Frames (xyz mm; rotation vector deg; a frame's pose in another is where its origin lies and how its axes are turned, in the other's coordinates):
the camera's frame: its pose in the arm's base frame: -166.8 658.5 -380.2 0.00 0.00 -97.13
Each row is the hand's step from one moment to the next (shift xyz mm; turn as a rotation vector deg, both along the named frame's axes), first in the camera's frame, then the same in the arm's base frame.
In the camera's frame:
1: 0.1 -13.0 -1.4 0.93 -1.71 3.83
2: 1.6 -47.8 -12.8 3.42 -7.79 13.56
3: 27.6 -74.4 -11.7 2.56 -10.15 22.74
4: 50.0 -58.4 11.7 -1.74 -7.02 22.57
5: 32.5 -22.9 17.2 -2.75 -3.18 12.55
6: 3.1 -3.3 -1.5 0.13 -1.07 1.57
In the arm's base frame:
1: -12.9 1.5 -1.4 -1.81 -0.71 3.83
2: -47.6 4.3 -12.8 -8.15 -2.43 13.56
3: -77.3 -18.2 -11.7 -10.39 -1.28 22.74
4: -64.2 -42.4 11.7 -6.75 2.60 22.57
5: -26.8 -29.4 17.2 -2.81 3.12 12.55
6: -3.7 -2.7 -1.5 -1.08 0.00 1.57

